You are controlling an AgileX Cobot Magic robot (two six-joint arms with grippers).
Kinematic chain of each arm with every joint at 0, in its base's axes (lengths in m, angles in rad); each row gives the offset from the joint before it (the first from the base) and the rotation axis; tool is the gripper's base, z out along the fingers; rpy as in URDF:
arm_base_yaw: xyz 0 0 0.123 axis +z
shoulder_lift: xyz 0 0 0 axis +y
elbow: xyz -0.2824 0 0.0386 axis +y
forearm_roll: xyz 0.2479 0 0.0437 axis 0.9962 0 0.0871
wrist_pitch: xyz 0 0 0 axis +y
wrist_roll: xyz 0.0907 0 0.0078 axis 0.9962 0 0.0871
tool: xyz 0 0 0 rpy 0 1.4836 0
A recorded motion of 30 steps. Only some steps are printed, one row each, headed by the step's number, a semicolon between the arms.
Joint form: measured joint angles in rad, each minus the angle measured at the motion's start. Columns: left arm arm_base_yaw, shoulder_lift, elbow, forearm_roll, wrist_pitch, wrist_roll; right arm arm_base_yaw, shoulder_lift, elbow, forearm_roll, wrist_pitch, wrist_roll.
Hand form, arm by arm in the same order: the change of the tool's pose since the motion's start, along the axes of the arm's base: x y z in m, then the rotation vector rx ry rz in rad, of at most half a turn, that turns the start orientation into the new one. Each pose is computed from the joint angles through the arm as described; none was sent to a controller.
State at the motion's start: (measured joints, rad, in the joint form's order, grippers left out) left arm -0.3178 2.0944 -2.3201 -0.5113 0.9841 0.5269; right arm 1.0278 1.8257 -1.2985 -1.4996 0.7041 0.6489
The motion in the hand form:
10: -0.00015 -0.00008 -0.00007 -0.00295 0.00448 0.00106; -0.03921 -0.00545 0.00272 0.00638 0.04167 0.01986
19: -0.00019 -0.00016 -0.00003 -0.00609 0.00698 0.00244; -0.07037 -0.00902 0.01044 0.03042 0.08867 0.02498
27: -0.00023 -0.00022 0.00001 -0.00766 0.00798 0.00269; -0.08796 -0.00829 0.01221 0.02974 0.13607 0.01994
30: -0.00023 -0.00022 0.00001 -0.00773 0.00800 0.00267; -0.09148 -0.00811 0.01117 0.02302 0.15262 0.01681
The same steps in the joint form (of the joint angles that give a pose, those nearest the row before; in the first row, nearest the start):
10: 0.0000 0.0000 0.0000 -0.0013 0.0018 -0.0044; 0.0880 -0.0871 0.0977 0.0642 0.0446 0.0013
19: 0.0000 0.0000 0.0000 -0.0025 0.0018 -0.0078; 0.1674 -0.1540 0.1401 0.1574 0.0929 -0.0179
27: 0.0000 0.0000 0.0000 -0.0036 0.0018 -0.0089; 0.2176 -0.1747 0.1434 0.2434 0.1330 -0.0524
30: 0.0000 0.0000 0.0001 -0.0037 0.0018 -0.0088; 0.2273 -0.1760 0.1434 0.2700 0.1428 -0.0667

